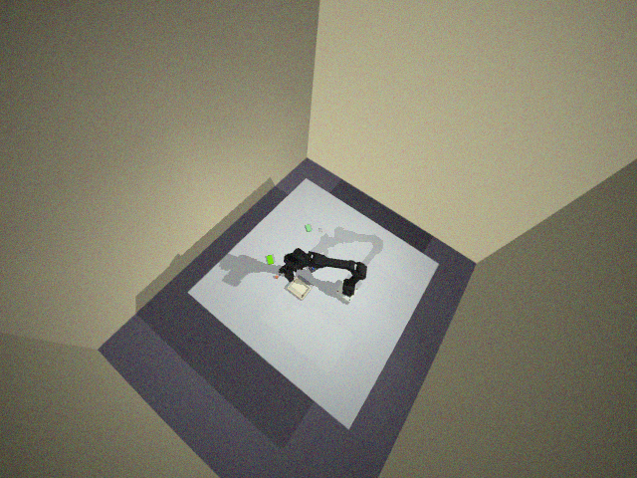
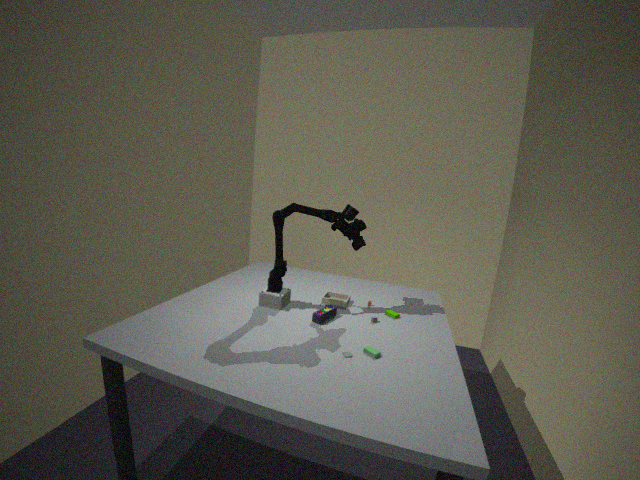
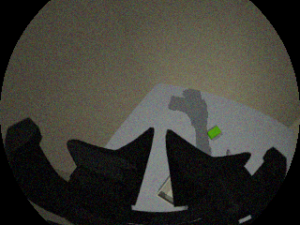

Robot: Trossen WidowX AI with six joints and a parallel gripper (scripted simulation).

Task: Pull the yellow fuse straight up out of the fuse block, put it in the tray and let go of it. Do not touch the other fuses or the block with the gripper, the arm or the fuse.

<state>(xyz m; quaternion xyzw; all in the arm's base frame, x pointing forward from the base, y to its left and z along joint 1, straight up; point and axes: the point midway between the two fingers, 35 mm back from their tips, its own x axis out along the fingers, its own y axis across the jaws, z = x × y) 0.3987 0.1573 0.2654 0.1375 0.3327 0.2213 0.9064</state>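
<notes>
My gripper tip is now 140 mm past the yellow fuse, 240 mm to the left of it and 290 mm above it. Also, from my gripper tip: cream tray 120 mm behind, 50 mm to the right, 310 mm below.
</notes>
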